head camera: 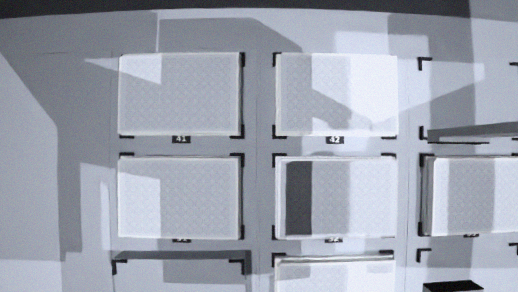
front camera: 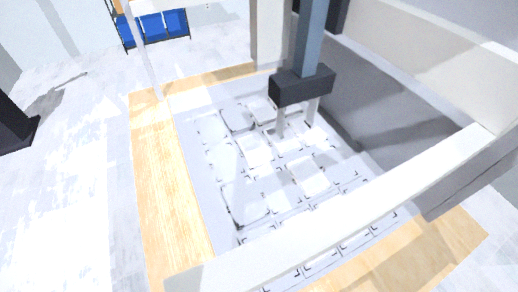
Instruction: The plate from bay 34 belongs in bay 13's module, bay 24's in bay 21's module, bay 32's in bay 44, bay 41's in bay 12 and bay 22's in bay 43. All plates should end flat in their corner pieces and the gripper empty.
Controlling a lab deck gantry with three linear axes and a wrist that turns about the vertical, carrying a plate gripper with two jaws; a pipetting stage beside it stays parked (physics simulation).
In view: the gripper (front camera: 294,129), a bay 12 (front camera: 227,166), a grey panel (front camera: 392,116), a bay 11 (front camera: 211,128) and a bay 32 (head camera: 267,174).
The gripper shows as well in the head camera view (head camera: 450,213).
